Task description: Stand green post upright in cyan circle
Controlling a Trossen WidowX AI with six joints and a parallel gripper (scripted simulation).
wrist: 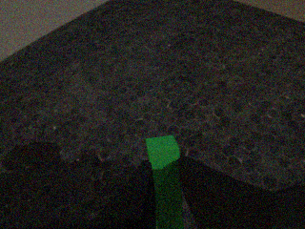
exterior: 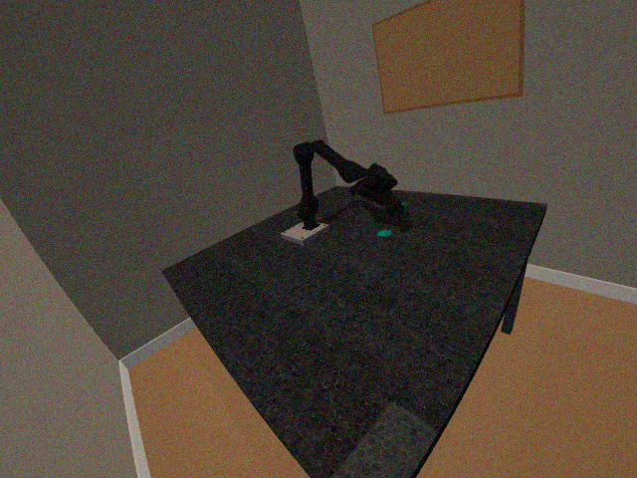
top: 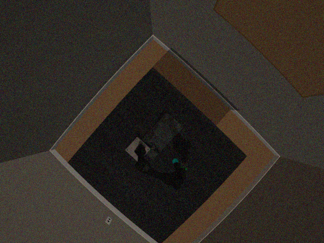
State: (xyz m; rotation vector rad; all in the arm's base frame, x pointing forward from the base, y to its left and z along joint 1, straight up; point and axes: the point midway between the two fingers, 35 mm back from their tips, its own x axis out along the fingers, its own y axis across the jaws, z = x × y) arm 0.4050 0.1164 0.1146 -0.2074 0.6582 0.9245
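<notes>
The cyan circle lies 80 mm behind my gripper tip, 30 mm to the right of it and 120 mm below it. From my gripper tip the other things lie so: green post 10 mm behind, 10 mm to the right, 20 mm below.
</notes>
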